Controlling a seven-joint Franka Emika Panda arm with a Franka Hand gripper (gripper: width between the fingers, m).
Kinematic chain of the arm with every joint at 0, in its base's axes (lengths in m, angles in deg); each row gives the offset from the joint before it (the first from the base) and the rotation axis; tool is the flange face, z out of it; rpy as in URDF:
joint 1: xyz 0 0 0.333 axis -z
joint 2: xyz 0 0 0 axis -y
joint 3: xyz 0 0 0.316 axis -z
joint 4: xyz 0.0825 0 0 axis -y
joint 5: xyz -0.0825 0 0.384 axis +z
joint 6: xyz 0 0 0 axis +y
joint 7: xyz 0.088 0 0 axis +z
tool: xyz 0 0 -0.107 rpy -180 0 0
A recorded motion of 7 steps. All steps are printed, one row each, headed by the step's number.
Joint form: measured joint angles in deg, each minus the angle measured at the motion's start. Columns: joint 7, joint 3, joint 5, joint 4, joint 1, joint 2, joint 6.
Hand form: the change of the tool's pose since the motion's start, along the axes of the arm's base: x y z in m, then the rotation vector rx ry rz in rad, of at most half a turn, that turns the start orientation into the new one. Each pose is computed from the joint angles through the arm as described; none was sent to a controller.
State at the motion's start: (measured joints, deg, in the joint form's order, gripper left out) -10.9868 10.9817 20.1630 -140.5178 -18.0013 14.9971 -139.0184
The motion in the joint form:
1: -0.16 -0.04 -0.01 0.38 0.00 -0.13 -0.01
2: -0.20 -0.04 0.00 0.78 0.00 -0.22 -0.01
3: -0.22 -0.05 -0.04 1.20 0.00 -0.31 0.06
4: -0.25 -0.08 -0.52 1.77 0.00 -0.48 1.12
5: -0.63 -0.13 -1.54 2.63 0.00 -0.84 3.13
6: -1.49 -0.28 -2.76 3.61 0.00 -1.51 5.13
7: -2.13 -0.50 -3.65 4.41 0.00 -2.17 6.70
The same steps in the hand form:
1: 0.0018 0.0004 0.0021 0.0004 -0.0038 -0.0022
2: 0.0036 0.0005 0.0047 0.0011 -0.0090 -0.0033
3: 0.0053 0.0008 0.0073 0.0012 -0.0136 -0.0030
4: 0.0063 0.0019 0.0087 -0.0039 -0.0042 0.0073
5: 0.0073 0.0039 0.0093 -0.0150 0.0197 0.0224
6: 0.0090 0.0066 0.0084 -0.0299 0.0485 0.0324
7: 0.0105 0.0095 0.0068 -0.0424 0.0727 0.0413

